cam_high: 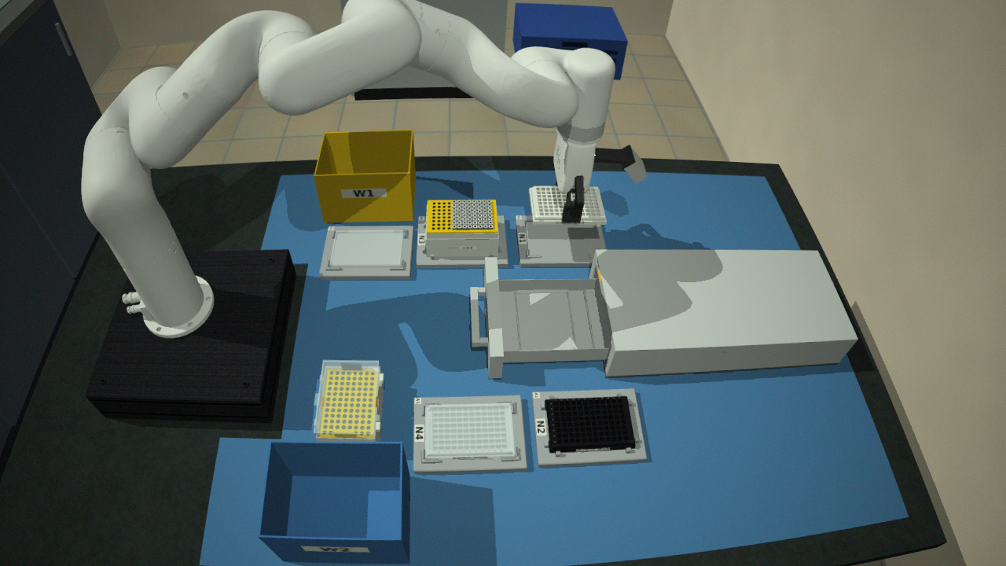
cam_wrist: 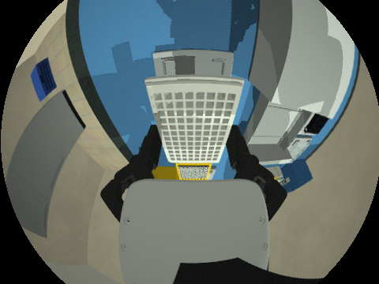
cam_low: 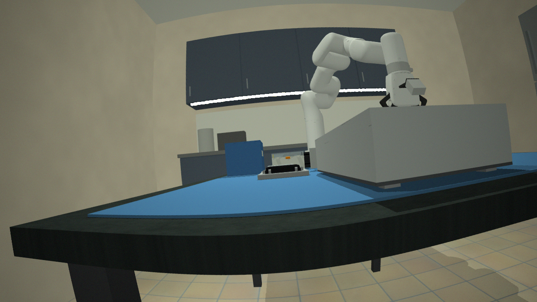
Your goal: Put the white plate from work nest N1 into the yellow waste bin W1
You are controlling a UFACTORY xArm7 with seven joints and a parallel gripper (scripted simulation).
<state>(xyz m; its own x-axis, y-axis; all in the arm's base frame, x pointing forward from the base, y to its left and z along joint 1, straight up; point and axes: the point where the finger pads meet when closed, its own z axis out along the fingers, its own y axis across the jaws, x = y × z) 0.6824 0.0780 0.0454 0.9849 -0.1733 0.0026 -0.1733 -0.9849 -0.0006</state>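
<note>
Right now the work nest N1 is 11 cm below my hand. From my hand the other things lie so: yellow tip rack: 19 cm behind, 6 cm below, 3 cm to the left; then white plate: 1 cm below; then drawer: 19 cm to the right, 9 cm below, 4 cm behind.
</note>
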